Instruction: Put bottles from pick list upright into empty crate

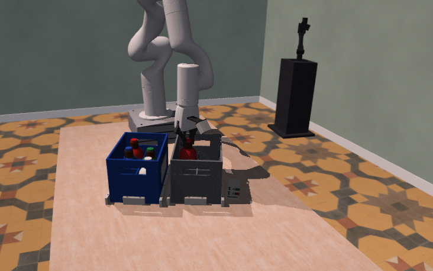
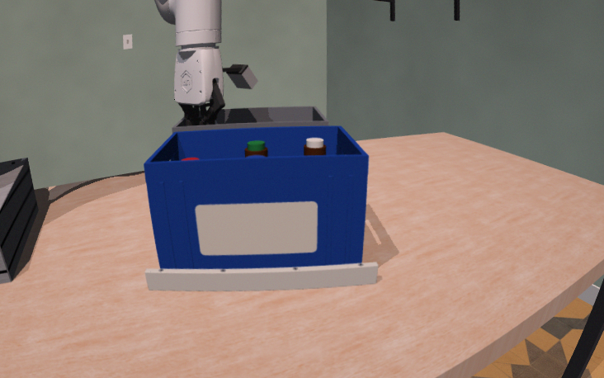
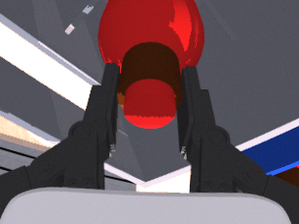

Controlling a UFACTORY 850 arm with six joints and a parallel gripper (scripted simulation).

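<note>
The green bottle is 6 cm ahead of my hand, 16 cm to the right of it and 7 cm below it. Also, from my hand: grey crate: 10 cm ahead, 2 cm to the left, 8 cm below; then blue crate: 5 cm ahead, 20 cm to the right, 8 cm below; then red-label bottle: 7 cm below.
</note>
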